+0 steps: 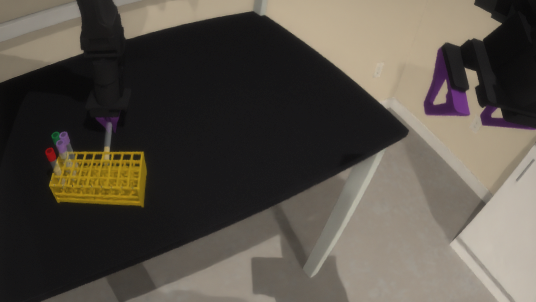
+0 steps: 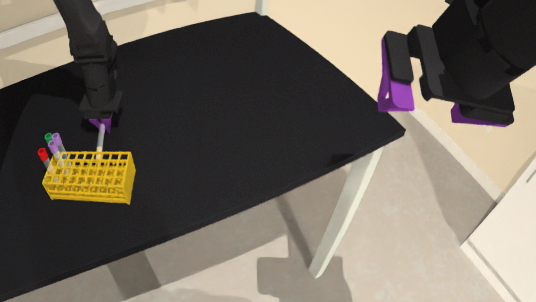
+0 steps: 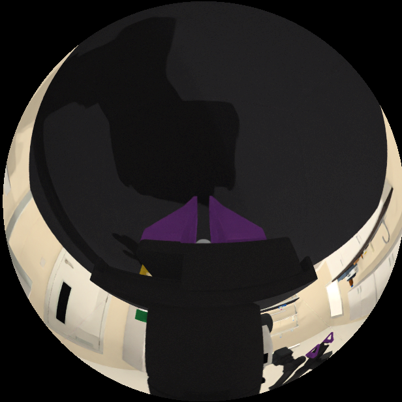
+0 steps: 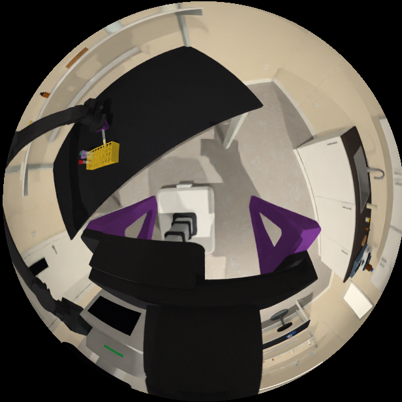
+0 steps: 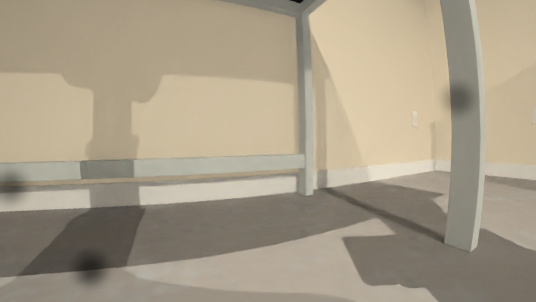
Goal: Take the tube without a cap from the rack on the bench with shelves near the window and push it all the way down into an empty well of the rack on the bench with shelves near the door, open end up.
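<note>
My left gripper [image 1: 109, 124] [image 2: 102, 124] [image 3: 202, 201] [image 4: 107, 127] is shut on the capless tube [image 1: 108, 140] [image 2: 100, 141] [image 4: 104, 136]. The tube is nearly upright with a slight tilt, its pale lower end at the back row of the yellow rack [image 1: 145, 175] [image 2: 131, 180] [image 4: 115, 154]. Whether its tip is inside a well or just behind the rim, I cannot tell. The rack stands on the black bench top [image 1: 225, 100] [image 2: 225, 100] [image 4: 165, 95]. My right gripper [image 1: 472, 117] [image 2: 432, 112] [image 4: 202, 200] is open and empty, off the bench's right end.
Capped tubes stand in the rack's left end: a red one [image 1: 51, 154] [image 2: 43, 154], a green one [image 1: 56, 136] [image 2: 48, 137] and two purple ones [image 1: 64, 135] [image 2: 56, 138]. A bench leg [image 1: 345, 215] [image 5: 462, 150] stands at the front right. A white cabinet [image 4: 325, 180] stands farther right.
</note>
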